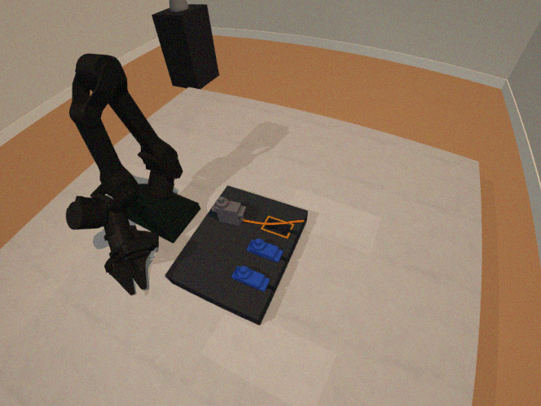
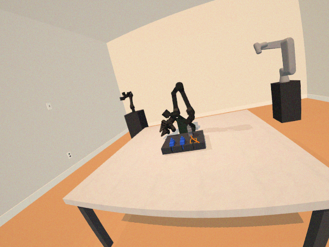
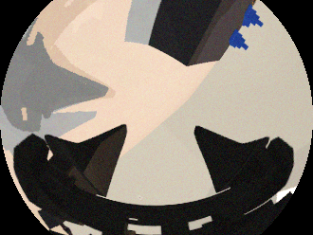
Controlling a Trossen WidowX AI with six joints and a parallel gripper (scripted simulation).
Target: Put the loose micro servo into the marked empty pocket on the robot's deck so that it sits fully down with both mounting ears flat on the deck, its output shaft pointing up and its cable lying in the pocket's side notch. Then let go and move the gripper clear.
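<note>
Right now my gripper tip is 22 cm to the right of the dark deck, 9 cm short of it and 4 cm above it.
</note>
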